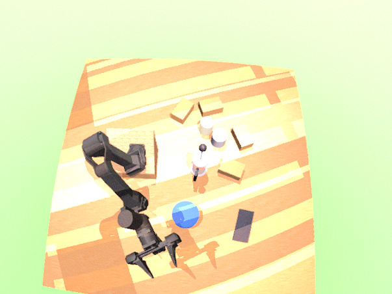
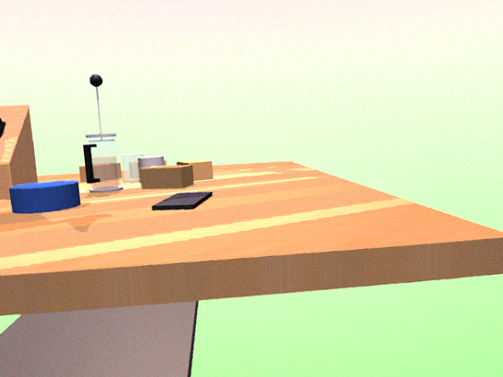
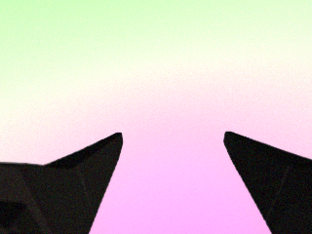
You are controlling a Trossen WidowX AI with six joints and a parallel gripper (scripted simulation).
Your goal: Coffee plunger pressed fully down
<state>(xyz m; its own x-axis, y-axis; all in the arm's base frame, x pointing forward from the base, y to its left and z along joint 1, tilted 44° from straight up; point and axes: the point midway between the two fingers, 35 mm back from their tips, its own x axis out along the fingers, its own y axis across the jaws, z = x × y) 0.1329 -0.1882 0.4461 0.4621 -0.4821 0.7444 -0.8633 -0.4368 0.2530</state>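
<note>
The coffee press lies 110 mm ahead of my gripper tip, 440 mm to the left of it and 220 mm below it. Also, from my gripper tip: white cylinder: 150 mm ahead, 660 mm to the left, 310 mm below; blue disc: 60 mm ahead, 230 mm to the left, 330 mm below; dark flat slab: 330 mm ahead, 190 mm to the left, 350 mm below.
</note>
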